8 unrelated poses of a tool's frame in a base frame.
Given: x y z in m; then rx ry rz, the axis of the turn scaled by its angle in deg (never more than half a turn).
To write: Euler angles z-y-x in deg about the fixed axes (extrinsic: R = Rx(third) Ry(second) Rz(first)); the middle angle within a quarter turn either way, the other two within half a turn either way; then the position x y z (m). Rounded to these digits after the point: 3 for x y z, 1 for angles.
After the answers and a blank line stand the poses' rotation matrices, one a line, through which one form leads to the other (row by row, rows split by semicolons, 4 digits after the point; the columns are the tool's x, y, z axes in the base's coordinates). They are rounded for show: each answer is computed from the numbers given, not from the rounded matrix.
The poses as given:
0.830, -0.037, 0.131, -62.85, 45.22, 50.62
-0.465, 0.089, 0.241, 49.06, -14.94, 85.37
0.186, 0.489, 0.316, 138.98, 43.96, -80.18
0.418, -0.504, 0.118, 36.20, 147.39, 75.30
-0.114, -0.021, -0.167, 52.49, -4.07, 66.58
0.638, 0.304, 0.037, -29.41, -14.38, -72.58
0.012, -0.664, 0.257, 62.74, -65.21, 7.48
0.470, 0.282, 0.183, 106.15, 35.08, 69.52
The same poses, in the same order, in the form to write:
63.9, 5.8, -74.3, 0.830, -0.037, 0.131
82.9, 20.2, 42.6, -0.465, 0.089, 0.241
-53.6, -47.0, 138.9, 0.186, 0.489, 0.316
-162.2, 20.4, -129.1, 0.418, -0.504, 0.118
61.6, 23.2, 45.0, -0.114, -0.021, -0.167
-72.9, 5.6, -30.0, 0.638, 0.304, 0.037
51.2, -41.3, 90.5, 0.012, -0.664, 0.257
5.1, 65.2, 118.6, 0.470, 0.282, 0.183

0.4381 -0.8933 0.1003; 0.2000 0.2057 0.9580; -0.8764 -0.3996 0.2688
0.1165 -0.9314 0.3447; 0.7590 -0.1403 -0.6358; 0.6406 0.3357 0.6906
0.4043 0.5489 -0.7316; 0.3216 -0.8341 -0.4481; -0.8562 -0.0542 -0.5138
-0.8925 0.2870 0.3480; 0.4502 0.5178 0.7275; 0.0286 0.8059 -0.5913
0.4375 -0.8083 0.3940; 0.7543 0.0913 -0.6502; 0.4895 0.5817 0.6496
0.2920 0.9513 0.0984; -0.8420 0.2069 0.4983; 0.4537 -0.2284 0.8614
0.4701 -0.5855 -0.6604; -0.4208 0.5090 -0.7509; 0.7758 0.6309 -0.0071
0.4176 -0.0370 0.9079; 0.7522 -0.5464 -0.3683; 0.5096 0.8367 -0.2004

